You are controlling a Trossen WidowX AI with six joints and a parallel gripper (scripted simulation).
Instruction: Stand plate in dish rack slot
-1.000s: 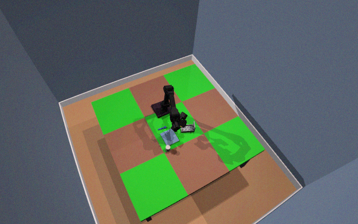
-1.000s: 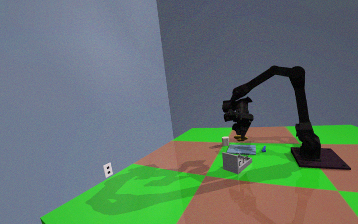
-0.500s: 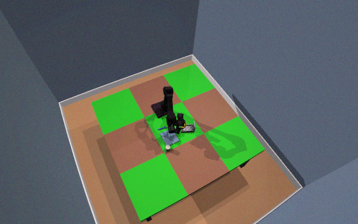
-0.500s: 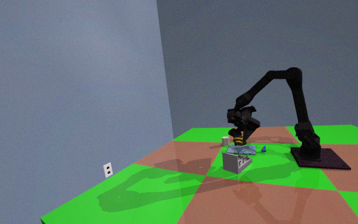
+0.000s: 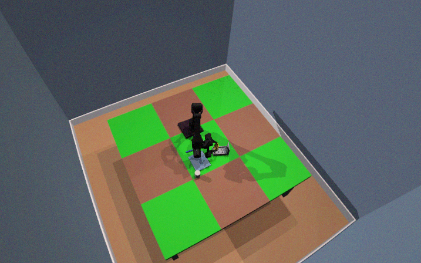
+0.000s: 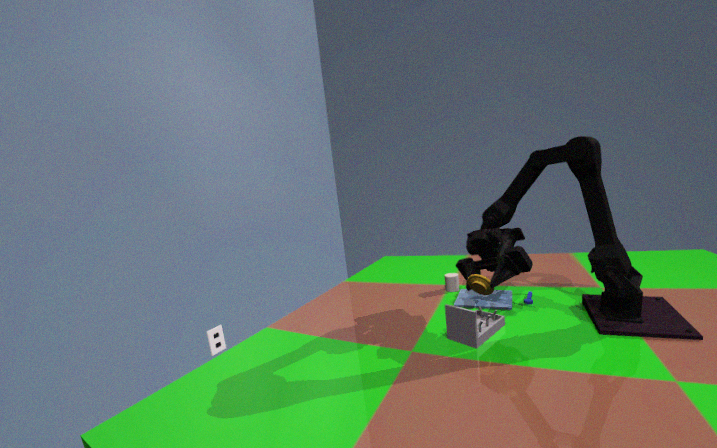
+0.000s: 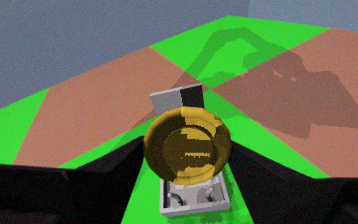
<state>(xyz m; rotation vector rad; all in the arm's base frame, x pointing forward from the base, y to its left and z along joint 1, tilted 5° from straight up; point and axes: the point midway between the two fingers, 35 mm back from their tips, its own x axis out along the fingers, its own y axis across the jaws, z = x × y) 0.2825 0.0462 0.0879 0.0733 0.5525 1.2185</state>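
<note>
Right now my gripper tip is 30 mm to the right of the grey dish rack and 70 mm above it. Round my gripper tip: yellow plate: 10 mm to the right; light blue mat: 20 mm ahead, 160 mm to the right, 90 mm below; blue spoon: 100 mm behind, 180 mm to the right, 90 mm below.
</note>
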